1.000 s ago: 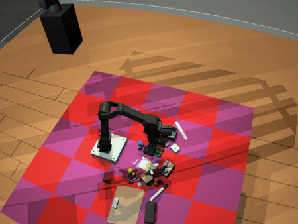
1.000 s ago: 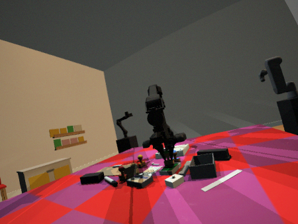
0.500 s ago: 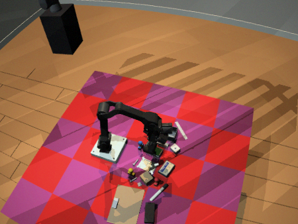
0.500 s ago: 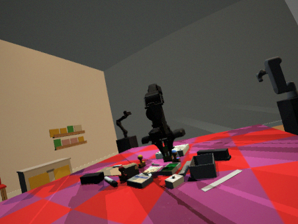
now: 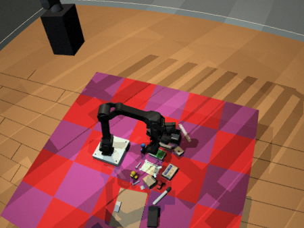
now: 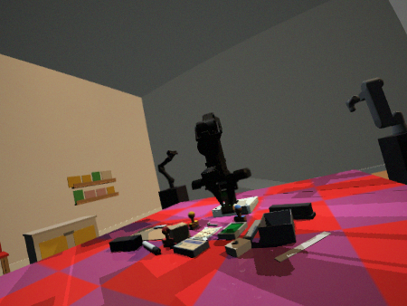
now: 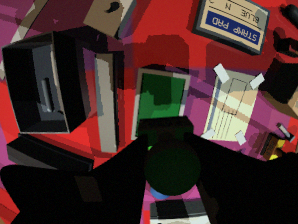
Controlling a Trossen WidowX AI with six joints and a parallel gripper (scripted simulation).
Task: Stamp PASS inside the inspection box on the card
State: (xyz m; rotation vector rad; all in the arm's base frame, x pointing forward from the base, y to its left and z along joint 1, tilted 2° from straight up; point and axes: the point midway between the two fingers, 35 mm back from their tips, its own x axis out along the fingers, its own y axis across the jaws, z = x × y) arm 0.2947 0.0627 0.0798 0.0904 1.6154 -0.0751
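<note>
The white card lies 20 mm behind my gripper tip, 100 mm to the right of it and 90 mm below it. Round my gripper tip: green ink pad (80 mm below); green-knobbed stamp (right at my gripper tip); blue-knobbed stamp (90 mm behind, 10 mm to the left, 70 mm below).
</note>
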